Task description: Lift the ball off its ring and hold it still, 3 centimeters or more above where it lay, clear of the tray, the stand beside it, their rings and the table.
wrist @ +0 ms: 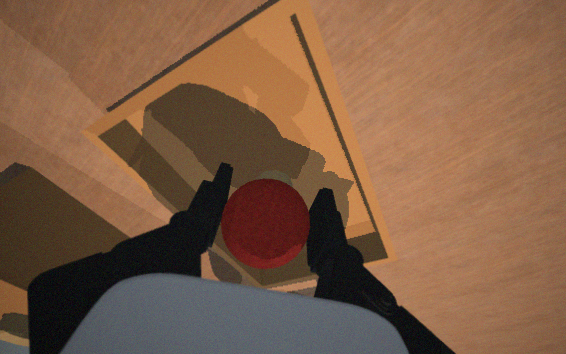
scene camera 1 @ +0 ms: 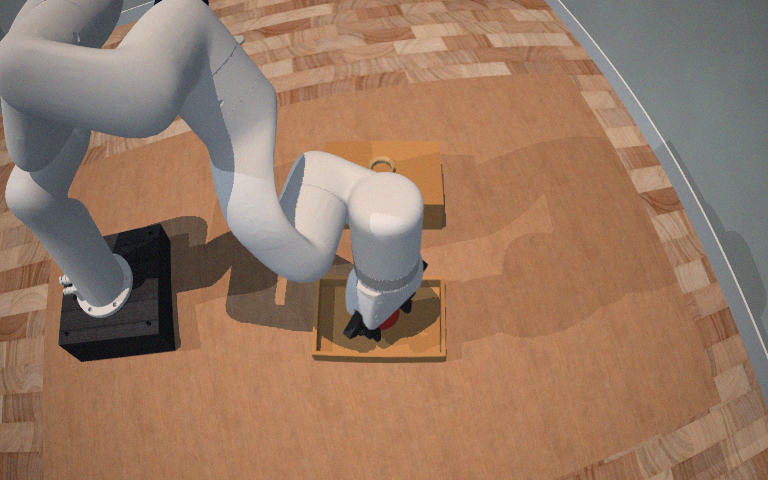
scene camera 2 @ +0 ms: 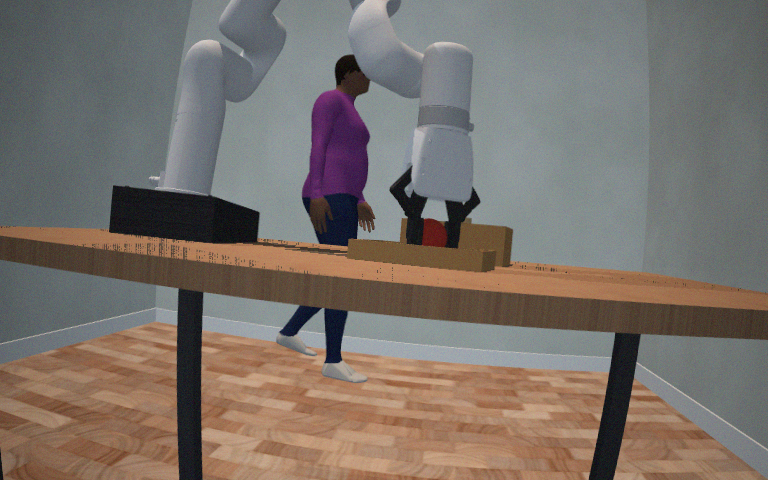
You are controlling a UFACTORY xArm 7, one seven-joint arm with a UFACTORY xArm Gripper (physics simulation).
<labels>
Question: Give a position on a red ball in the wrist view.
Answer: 265,223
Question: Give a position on a box-shaped stand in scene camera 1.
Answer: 420,161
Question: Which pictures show my gripper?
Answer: The wrist view, scene camera 1 and scene camera 2: all of them.
</labels>
